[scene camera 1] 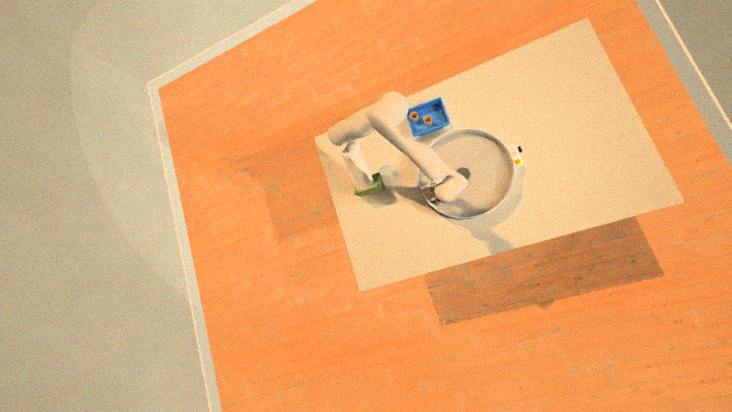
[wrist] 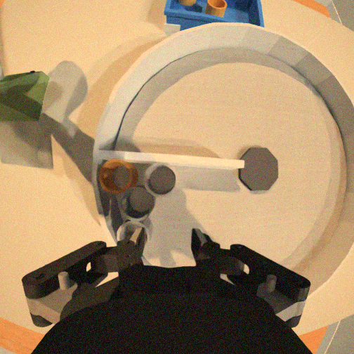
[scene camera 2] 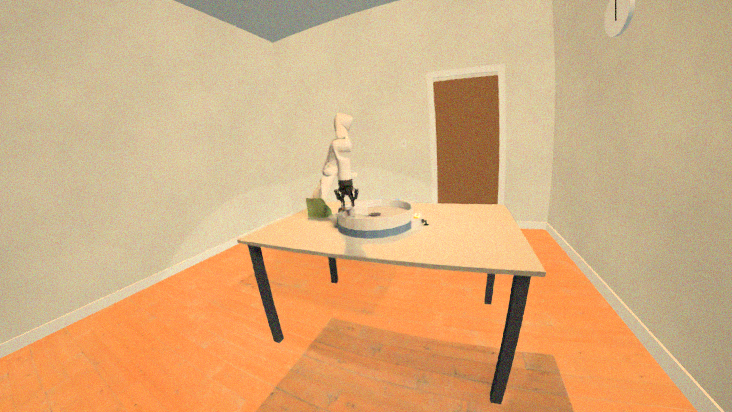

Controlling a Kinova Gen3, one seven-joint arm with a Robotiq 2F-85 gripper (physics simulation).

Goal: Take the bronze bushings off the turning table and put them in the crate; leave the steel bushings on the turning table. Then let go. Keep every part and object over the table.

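Places are measured from the arm's base along level axes (x ahead, y left, z up), in millimetres.
Where they show: gripper, fingertip midpoint: (scene camera 2: 348,207); arm's base at its link origin: (scene camera 1: 365,184) (scene camera 2: 316,203).
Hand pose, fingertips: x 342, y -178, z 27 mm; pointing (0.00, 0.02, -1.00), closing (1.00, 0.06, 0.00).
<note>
Each offset is from my fingertips to the top centre of the thing. "spot": to the spot under its first point.
The turning table (scene camera 1: 486,153) (scene camera 2: 373,223) (wrist: 240,100) carries a bronze bushing (wrist: 118,176) near its rim, beside the pale bar. A steel bushing (wrist: 161,179) stands to its right in the wrist view, and another steel bushing (wrist: 138,202) stands just below these two. A further pale steel-coloured bushing (wrist: 130,230) is partly hidden by the left fingertip. My gripper (scene camera 2: 347,205) (wrist: 167,237) is part open and empty, low over the turning table's near-left part. The blue crate {48 mm ahead, 419 mm left, 64 mm down} (scene camera 1: 427,131) (wrist: 192,21) holds two bronze bushings {9 mm back, 452 mm left, 71 mm down} (scene camera 1: 413,116) {50 mm ahead, 406 mm left, 71 mm down} (scene camera 1: 427,120) (wrist: 216,7).
The pale bar (wrist: 175,158) runs from the rim to the dark hub (wrist: 258,169). The turning table has a raised rim. A green bracket-like object (scene camera 1: 371,186) (scene camera 2: 318,208) (wrist: 22,95) stands near the arm's base. A small device with a yellow part {spot: 354 mm ahead, 63 mm left, 56 mm down} (scene camera 1: 517,161) (scene camera 2: 417,215) sits beside the turning table.
</note>
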